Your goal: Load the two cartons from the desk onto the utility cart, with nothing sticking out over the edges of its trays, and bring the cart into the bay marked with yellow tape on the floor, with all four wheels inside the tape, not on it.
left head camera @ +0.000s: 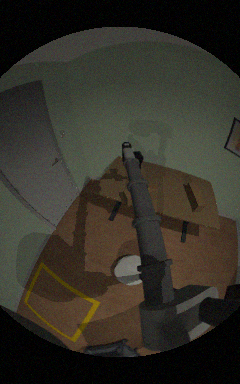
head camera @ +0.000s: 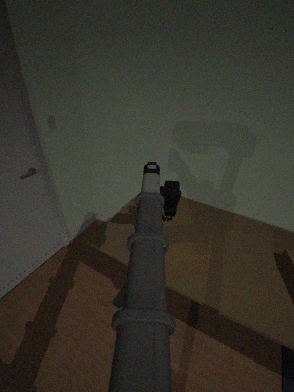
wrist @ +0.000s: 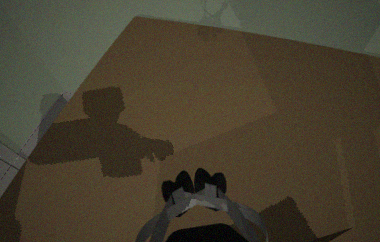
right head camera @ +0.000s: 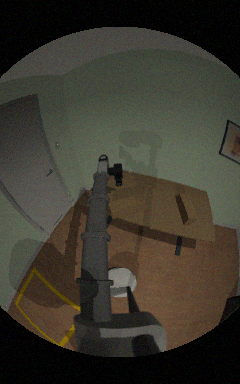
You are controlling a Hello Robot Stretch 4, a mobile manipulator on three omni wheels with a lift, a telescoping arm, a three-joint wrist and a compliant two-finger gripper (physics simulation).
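Where they show: gripper, fingertip midpoint: (head camera: 165, 219) (wrist: 193, 182) (right head camera: 118, 184); robot's base, origin of the base link: (left head camera: 130, 269) (right head camera: 119, 281).
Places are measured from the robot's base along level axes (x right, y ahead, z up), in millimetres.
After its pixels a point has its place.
The desk (head camera: 245, 280) {x 499, y 631, z 693 mm} (left head camera: 167, 200) {x 425, y 612, z 692 mm} (right head camera: 162, 212) {x 500, y 609, z 692 mm} (wrist: 225, 80) {x 206, y 1162, z 692 mm} stands against the green wall. A brown carton (left head camera: 191, 196) {x 690, y 572, z 766 mm} (right head camera: 182, 209) {x 688, y 560, z 764 mm} sits on its right part. A second carton cannot be made out surely among the shadows. My gripper (head camera: 168, 217) {x 88, y 854, z 880 mm} (left head camera: 139, 163) (right head camera: 119, 184) {x 88, y 854, z 880 mm} (wrist: 193, 182) {x 88, y 854, z 880 mm} hangs above the desk's far left part. Its fingertips are nearly together, with nothing visible between them. The yellow-taped bay (left head camera: 88, 320) {x -650, y -889, z -25 mm} (right head camera: 26, 287) {x -1660, y -482, z -40 mm} lies on the floor at the lower left; in the right head view my arm hides part of it. I cannot identify the utility cart.
A grey door (head camera: 30, 210) {x -974, y 1214, z 584 mm} (left head camera: 30, 145) {x -1035, y 1093, z 1291 mm} (right head camera: 25, 155) {x -1036, y 1092, z 1305 mm} stands left of the desk. A white round object (left head camera: 127, 270) {x -43, y -1, z 187 mm} (right head camera: 122, 282) {x 44, y -6, z 187 mm} is on the floor before the desk. A dark grey object (left head camera: 112, 348) shows at the bottom. A framed picture (left head camera: 235, 140) {x 1395, y 810, z 1438 mm} (right head camera: 232, 142) {x 1411, y 801, z 1474 mm} hangs at the right.
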